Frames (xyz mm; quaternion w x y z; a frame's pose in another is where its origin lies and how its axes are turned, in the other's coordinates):
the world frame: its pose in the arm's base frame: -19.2 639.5 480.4 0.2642 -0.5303 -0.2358 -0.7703
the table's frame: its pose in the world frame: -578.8 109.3 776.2 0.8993 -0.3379 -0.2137 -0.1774
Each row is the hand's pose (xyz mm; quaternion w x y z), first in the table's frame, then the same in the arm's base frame.
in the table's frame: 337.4 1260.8 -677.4 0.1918 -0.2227 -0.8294 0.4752
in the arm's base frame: 28.6 86.3 902.5 0.0725 -0.7376 0.5716 0.3521
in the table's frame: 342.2 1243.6 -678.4 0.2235 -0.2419 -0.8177 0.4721
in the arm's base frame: 28.2 104.2 901.5 0.0542 -0.7484 0.5783 0.3201
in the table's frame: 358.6 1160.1 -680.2 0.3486 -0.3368 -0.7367 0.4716
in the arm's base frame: 29.5 188.5 890.1 0.0193 0.7651 -0.6217 -0.1663
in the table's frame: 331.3 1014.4 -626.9 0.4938 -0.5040 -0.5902 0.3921
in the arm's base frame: 89.2 315.8 819.0 0.1943 0.7322 -0.6513 0.0440
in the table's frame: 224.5 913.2 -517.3 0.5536 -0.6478 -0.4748 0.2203
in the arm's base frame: 204.6 373.5 688.6 0.4105 0.6558 -0.6135 0.1583
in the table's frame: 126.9 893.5 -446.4 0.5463 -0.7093 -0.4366 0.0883
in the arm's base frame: 278.0 358.3 592.0 0.5413 0.6024 -0.5618 0.1688
